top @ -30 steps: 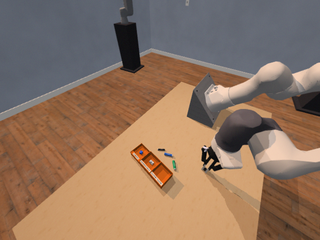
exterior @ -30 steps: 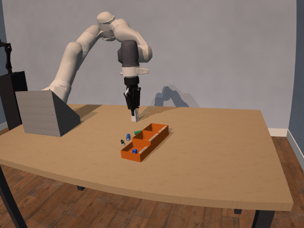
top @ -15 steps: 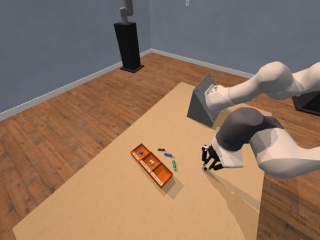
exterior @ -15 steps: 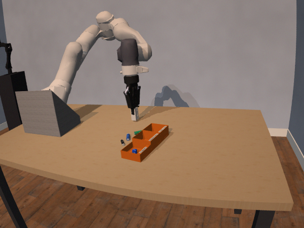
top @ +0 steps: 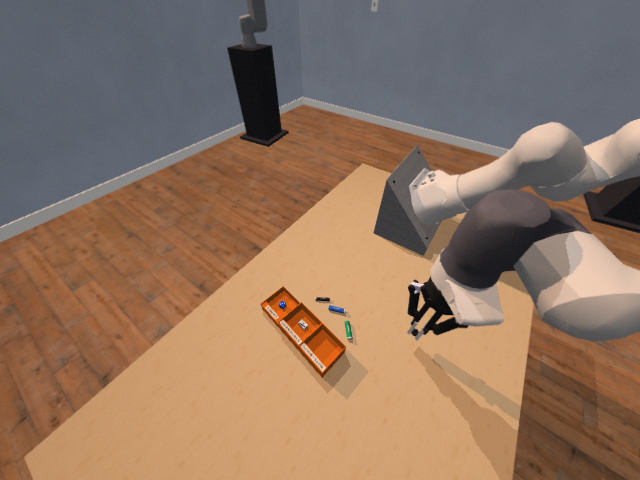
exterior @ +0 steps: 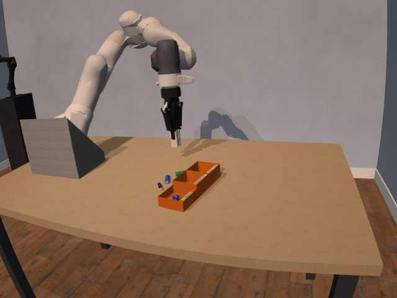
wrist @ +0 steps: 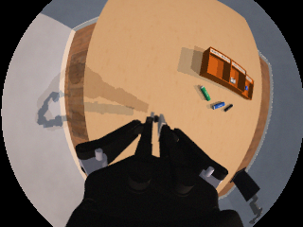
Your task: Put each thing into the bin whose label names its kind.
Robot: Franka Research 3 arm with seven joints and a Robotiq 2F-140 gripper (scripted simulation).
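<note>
The green battery is 15 cm to the right of my hand, 8 cm below it and 6 cm ahead of it. From my hand the other things lie so: black piece: 3 cm below; black cylinder: 26 cm to the right, 8 cm below, 1 cm ahead; blue cylinder: 21 cm to the right, 8 cm below, 2 cm ahead.
</note>
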